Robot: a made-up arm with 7 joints.
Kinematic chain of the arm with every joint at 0, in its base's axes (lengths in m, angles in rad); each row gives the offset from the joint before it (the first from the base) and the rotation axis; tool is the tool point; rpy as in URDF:
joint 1: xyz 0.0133 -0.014 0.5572 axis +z
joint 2: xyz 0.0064 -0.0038 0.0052 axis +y
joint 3: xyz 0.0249 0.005 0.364 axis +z
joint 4: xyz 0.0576 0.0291 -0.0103 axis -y
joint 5: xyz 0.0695 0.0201 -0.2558 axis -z
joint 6: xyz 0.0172 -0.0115 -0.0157 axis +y
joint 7: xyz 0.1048 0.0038 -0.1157 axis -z
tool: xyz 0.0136 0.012 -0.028 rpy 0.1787 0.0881 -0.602
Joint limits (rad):
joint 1: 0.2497..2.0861
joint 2: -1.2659..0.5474
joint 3: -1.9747..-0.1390
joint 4: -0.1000..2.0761
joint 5: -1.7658..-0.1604
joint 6: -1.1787..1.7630
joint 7: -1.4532..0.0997
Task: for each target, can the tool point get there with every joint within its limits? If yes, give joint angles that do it. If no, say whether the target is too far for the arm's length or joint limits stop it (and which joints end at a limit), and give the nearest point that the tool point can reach.
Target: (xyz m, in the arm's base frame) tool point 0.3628 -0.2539 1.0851
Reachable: yes | joints 0.4250 -0.1751 -1.3502 1.3871 -0.8191 -0.6243 -1.0693
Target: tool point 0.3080 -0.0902 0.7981
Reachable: yes | joints 0.8177 -1.0164 -1.0922 0.2542 -0.3074 -0.0329 -0.2260
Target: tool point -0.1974 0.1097 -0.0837
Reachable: no: joint limits stop it (at a limit: joint 1, joint 2, joint 3, joint 7) | nearest point -0.1550 0.1607 0.3501 | short by 0.439 m
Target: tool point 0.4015 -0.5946 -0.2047
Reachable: no: too far | nearest point 0.2923 -0.4313 0.4328 | short by 0.667 m
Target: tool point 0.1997 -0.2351 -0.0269
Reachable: no: joint limits stop it (at a limit: joint 1, joint 2, joint 7) | nearest point 0.2316 -0.1170 0.3723 | short by 0.417 m
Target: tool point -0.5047 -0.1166 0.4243
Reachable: no: joint limits stop it (at a limit: joint 1, joint 2, joint 3, joint 4, joint 7) | nearest point -0.2688 0.0131 0.5047 | short by 0.281 m
